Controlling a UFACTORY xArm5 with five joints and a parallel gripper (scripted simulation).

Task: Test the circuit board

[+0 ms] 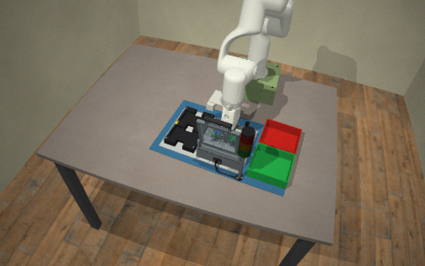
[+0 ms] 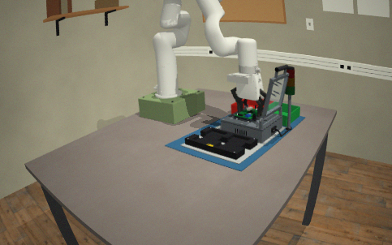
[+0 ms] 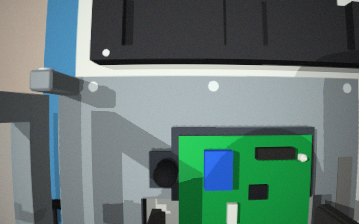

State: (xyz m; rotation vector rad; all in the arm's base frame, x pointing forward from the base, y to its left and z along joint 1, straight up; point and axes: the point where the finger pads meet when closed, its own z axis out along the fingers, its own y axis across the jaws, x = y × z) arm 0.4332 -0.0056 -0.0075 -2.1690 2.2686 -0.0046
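My gripper is now right at the green circuit board. Round my hand: green bin (5 cm ahead, 20 cm to the left, 6 cm below); then clear lid (12 cm ahead, 1 cm to the right, 10 cm above); then nest (1 cm to the left, 1 cm below).
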